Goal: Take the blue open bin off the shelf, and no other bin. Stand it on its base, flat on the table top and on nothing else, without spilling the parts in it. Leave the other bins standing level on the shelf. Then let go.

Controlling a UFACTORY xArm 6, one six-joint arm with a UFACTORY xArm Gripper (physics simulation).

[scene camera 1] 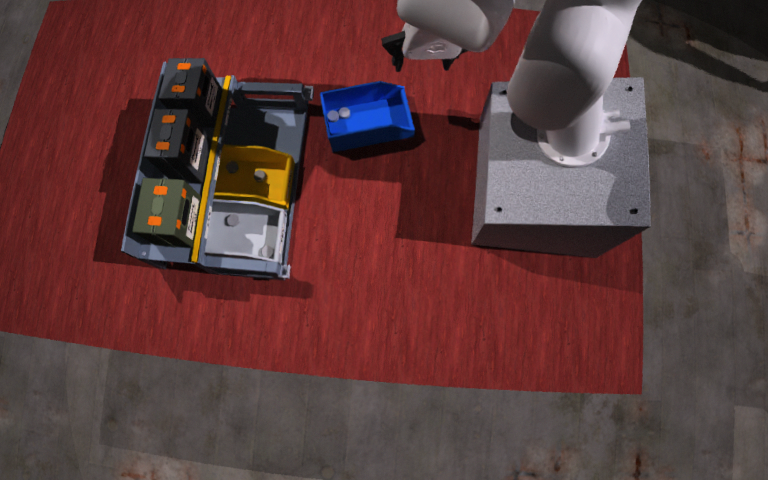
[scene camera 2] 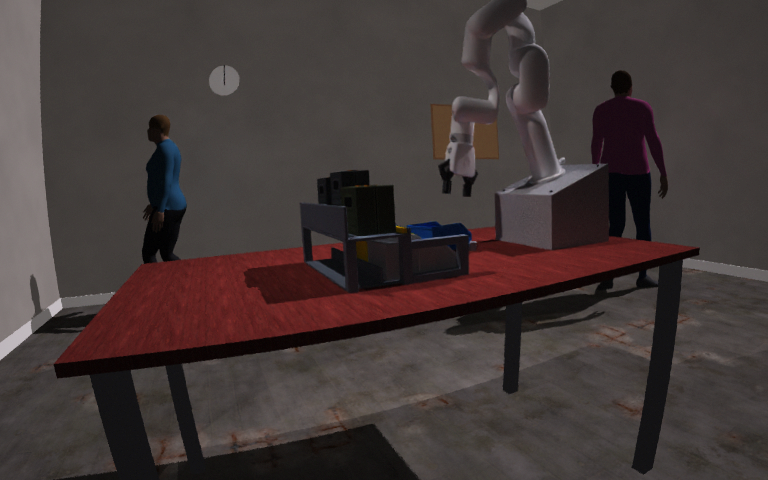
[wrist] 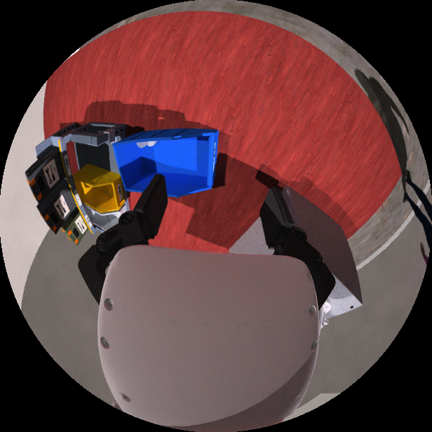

Scene:
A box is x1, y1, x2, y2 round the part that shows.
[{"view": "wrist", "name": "blue open bin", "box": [112, 128, 217, 196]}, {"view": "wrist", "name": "yellow bin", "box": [72, 163, 124, 211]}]

